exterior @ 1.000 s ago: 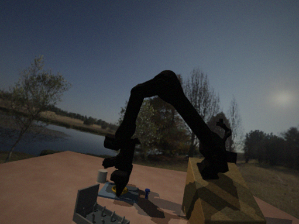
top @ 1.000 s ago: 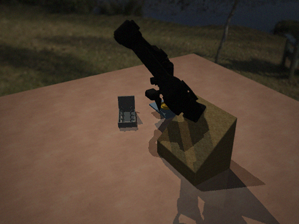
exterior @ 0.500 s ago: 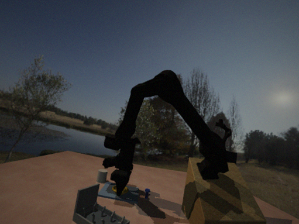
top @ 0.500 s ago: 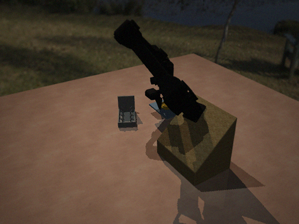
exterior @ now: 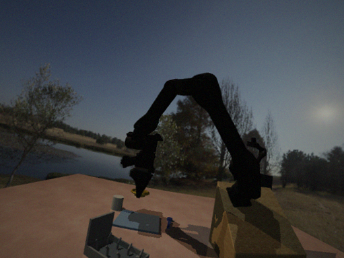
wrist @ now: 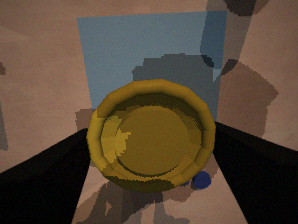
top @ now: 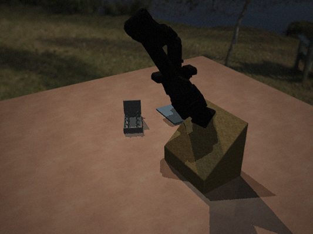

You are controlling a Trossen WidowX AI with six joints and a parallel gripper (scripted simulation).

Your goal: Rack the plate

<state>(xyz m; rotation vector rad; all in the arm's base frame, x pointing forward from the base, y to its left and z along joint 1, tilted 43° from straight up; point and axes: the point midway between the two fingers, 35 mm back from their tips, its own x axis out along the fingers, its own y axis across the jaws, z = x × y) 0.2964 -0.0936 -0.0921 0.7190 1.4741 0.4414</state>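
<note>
The grey dish rack lies 30 mm ahead of my gripper tip, 190 mm to the left of it and 70 mm below it. From my gripper tip the other things lie so: yellow plate 10 mm above; blue spoon 130 mm behind, 30 mm to the right, 90 mm below; pale cup 80 mm ahead, 100 mm to the right, 70 mm below.
</note>
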